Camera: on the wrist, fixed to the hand. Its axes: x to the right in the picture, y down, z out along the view.
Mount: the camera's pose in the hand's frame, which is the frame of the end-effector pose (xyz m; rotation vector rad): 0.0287 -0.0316 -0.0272 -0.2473 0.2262 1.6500
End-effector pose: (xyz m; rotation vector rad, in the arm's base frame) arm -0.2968 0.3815 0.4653 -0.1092 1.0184 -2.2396
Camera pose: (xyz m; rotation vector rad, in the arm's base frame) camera -0.3451 0.3966 0.4631 0.6565 0.8941 -0.6194
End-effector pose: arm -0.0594 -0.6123 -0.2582 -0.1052 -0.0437 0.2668
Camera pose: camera -0.0219 -0.6377 -0.2809 -0.4070 0.2557 1.8968
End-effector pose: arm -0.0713 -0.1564 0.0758 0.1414 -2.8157 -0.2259
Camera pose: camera -0.0876 -0.1947 0.1045 -1.8774 -1.8011 -0.1115
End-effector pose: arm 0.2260 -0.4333 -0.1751 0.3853 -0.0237 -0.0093
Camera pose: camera 0.2552 -0.4528 -0.2116 0.0266 -0.1099 1.6442
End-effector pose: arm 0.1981 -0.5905 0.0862 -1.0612 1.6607 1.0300
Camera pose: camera 0.2144 -0.6310 0.0605 -0.3335 -2.2107 -1.8410
